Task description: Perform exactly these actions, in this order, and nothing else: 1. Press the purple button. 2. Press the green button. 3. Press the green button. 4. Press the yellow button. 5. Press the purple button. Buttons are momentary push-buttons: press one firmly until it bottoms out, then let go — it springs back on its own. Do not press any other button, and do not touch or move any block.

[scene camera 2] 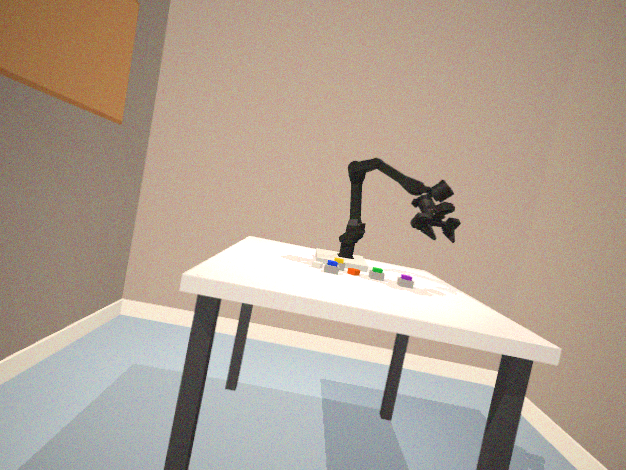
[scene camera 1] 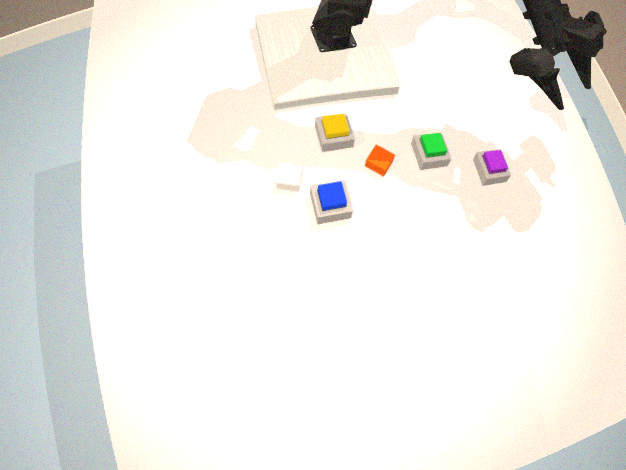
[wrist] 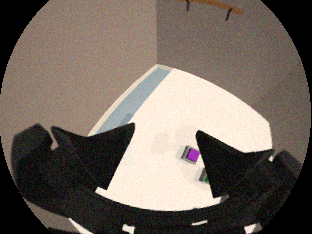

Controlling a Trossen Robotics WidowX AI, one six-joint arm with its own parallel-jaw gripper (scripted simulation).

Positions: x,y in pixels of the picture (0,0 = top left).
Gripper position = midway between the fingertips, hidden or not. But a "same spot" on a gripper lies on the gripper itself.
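You can see the gripper in the wrist view (166,129), and it shows in scene camera 1 and scene camera 2 too. One spot on the gripper is the same spot in both of those scene views: (scene camera 1: 548,83) is (scene camera 2: 427,228).
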